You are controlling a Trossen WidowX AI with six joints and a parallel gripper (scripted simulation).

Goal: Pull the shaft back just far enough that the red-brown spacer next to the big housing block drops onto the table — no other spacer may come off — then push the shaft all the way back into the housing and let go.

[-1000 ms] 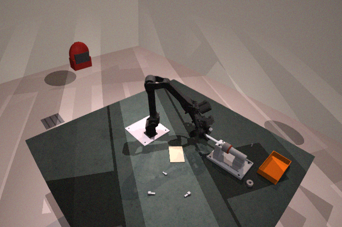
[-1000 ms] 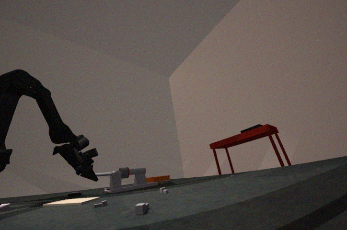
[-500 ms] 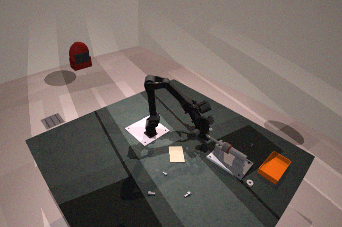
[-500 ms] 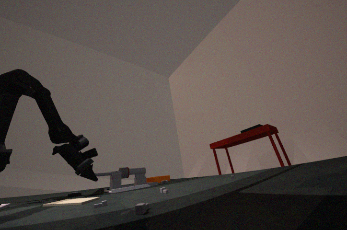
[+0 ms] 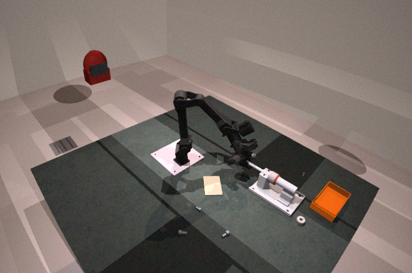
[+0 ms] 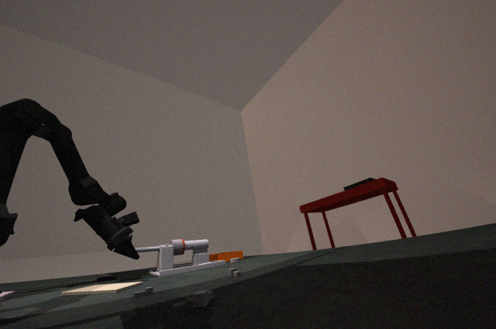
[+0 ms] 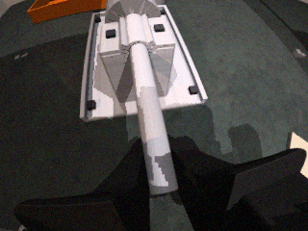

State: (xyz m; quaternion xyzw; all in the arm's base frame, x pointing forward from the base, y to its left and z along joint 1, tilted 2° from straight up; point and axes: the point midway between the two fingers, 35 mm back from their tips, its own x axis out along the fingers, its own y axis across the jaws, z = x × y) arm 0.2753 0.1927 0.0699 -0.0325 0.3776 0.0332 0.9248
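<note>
The shaft is 6 cm ahead of my gripper tip and 2 cm above it. The rest, counted from my gripper tip: orange tray 37 cm ahead, 17 cm to the left, 5 cm below; cream pad 7 cm behind, 19 cm to the right, 5 cm below.
</note>
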